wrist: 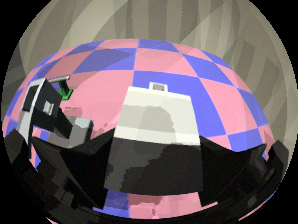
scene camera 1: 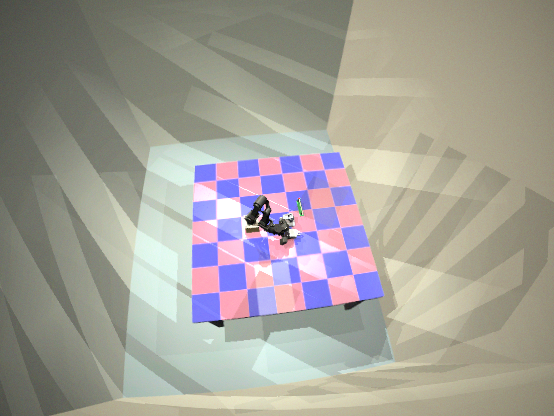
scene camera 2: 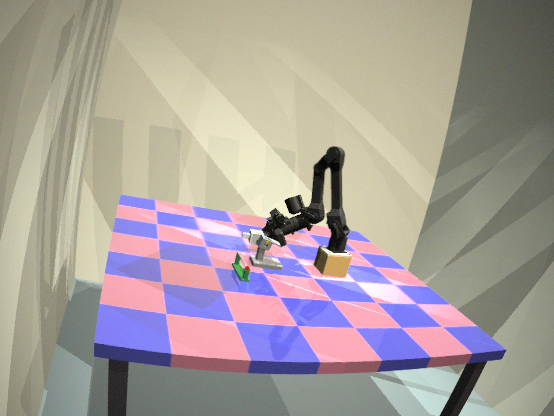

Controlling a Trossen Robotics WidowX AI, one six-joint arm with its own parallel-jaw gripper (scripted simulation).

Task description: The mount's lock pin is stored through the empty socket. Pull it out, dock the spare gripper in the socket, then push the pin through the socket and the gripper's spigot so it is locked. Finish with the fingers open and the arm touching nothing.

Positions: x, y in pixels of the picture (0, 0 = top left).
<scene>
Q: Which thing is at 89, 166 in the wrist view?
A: The gripper.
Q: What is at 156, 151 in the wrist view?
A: A spare gripper.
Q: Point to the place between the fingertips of the gripper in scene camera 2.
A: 255, 238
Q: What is the gripper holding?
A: A spare gripper.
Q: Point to a grey mount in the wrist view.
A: At 67, 131
</scene>
